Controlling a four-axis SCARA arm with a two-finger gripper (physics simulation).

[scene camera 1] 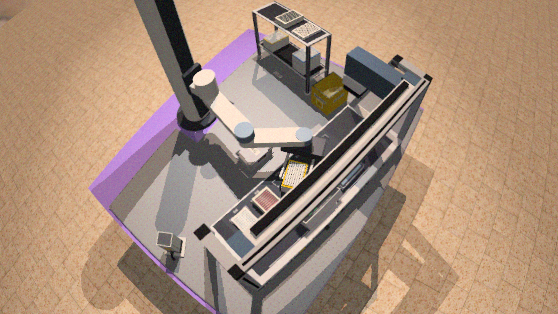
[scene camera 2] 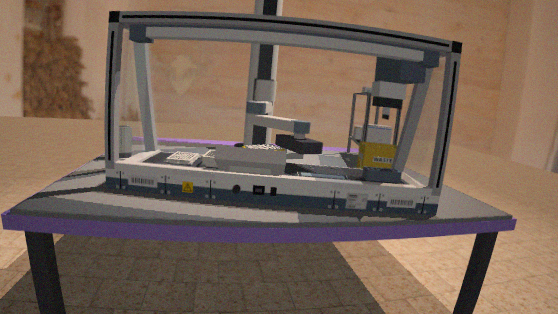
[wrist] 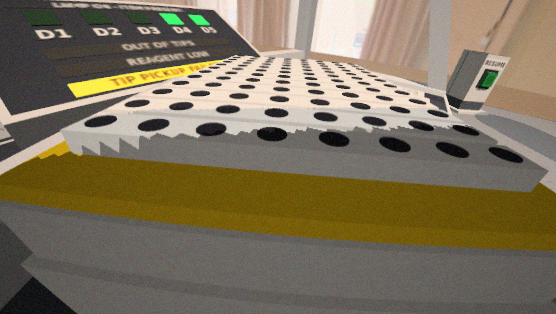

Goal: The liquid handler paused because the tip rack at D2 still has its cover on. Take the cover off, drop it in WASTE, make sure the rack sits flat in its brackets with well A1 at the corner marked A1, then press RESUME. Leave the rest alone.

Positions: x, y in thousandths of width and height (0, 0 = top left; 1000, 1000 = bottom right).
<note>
In view: the gripper (wrist: 530, 342) and a white box with RESUME button (wrist: 862, 234).
</note>
